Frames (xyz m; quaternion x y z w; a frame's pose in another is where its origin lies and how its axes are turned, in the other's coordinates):
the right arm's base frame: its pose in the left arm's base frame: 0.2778 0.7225 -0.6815 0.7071 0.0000 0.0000 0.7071
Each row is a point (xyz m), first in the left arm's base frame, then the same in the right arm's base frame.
Working: the left arm's base frame: its pose in the right arm's base frame: -0.2778 0.6815 0.7225 -0.7071 0.0000 0.0000 0.7071

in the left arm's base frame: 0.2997 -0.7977 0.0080
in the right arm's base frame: 0.0219 0.6895 1.5202
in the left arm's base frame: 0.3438 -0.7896 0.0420
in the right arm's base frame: 0.0660 0.7235 1.5121
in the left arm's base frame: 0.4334 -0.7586 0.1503
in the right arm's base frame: 0.1556 0.8318 1.4811
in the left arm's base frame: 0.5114 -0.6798 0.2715
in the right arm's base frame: 0.2336 0.9530 1.4023
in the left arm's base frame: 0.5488 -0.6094 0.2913
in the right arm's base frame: 0.2710 0.9728 1.3319
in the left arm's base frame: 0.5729 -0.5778 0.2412
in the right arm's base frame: 0.2951 0.9227 1.3003
